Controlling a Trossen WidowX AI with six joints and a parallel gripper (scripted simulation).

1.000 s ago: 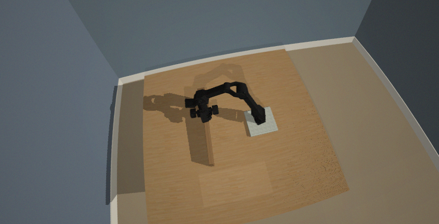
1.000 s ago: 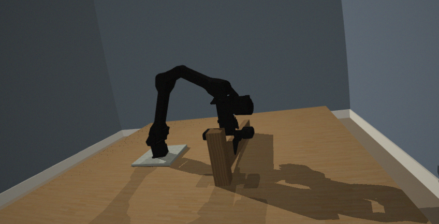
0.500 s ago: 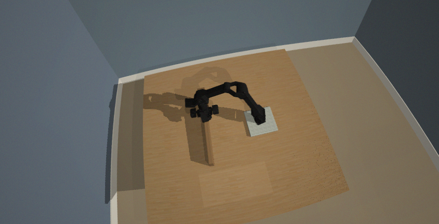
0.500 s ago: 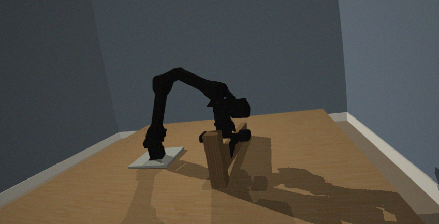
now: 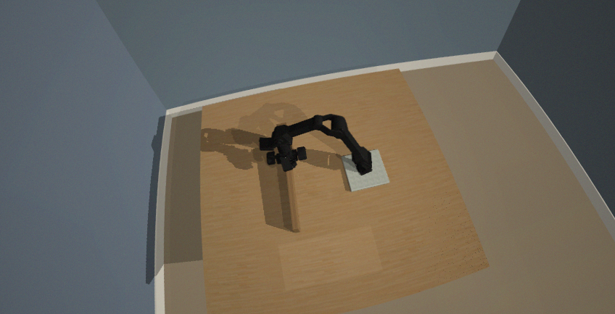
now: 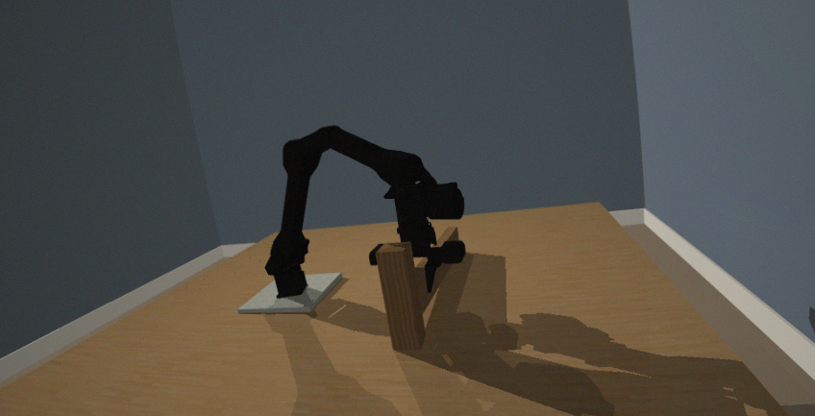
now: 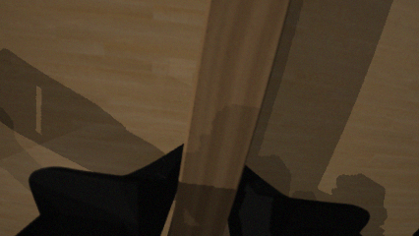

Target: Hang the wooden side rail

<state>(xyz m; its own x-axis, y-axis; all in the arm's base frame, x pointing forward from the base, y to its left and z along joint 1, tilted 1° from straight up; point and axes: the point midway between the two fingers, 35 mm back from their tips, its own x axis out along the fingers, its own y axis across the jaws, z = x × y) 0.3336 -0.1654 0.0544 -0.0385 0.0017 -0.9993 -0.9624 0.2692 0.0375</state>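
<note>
Now: the wooden headboard post 30 mm behind my gripper tip, 120 mm to the right of it and 40 mm above it.
</note>
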